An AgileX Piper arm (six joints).
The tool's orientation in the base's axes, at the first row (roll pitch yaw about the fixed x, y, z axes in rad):
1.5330, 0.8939, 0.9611
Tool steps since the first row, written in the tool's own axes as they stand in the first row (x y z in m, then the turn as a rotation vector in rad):
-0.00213, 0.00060, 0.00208, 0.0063, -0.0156, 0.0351
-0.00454, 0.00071, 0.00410, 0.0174, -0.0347, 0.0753
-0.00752, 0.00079, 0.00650, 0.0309, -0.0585, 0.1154
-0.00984, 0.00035, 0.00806, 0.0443, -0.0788, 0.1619
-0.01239, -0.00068, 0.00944, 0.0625, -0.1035, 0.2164
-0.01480, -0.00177, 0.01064, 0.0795, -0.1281, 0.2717
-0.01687, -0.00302, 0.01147, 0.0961, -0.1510, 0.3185
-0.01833, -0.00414, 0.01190, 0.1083, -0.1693, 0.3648
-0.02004, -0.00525, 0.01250, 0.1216, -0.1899, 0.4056
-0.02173, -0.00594, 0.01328, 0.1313, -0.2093, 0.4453
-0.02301, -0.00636, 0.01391, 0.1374, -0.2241, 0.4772
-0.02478, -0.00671, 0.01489, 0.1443, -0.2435, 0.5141
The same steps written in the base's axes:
0.00122, -0.00184, 0.00209, 0.0251, -0.0263, -0.0138
0.00209, -0.00411, 0.00408, 0.0548, -0.0552, -0.0335
0.00307, -0.00690, 0.00651, 0.0833, -0.0860, -0.0580
0.00335, -0.00924, 0.00808, 0.1185, -0.1180, -0.0800
0.00317, -0.01199, 0.00946, 0.1604, -0.1548, -0.1084
0.00285, -0.01460, 0.01068, 0.2025, -0.1927, -0.1357
0.00229, -0.01694, 0.01153, 0.2381, -0.2249, -0.1619
0.00166, -0.01867, 0.01198, 0.2736, -0.2561, -0.1818
0.00108, -0.02061, 0.01263, 0.3039, -0.2852, -0.2041
0.00084, -0.02236, 0.01354, 0.3325, -0.3148, -0.2228
0.00074, -0.02364, 0.01429, 0.3553, -0.3389, -0.2361
0.00078, -0.02532, 0.01547, 0.3805, -0.3684, -0.2527

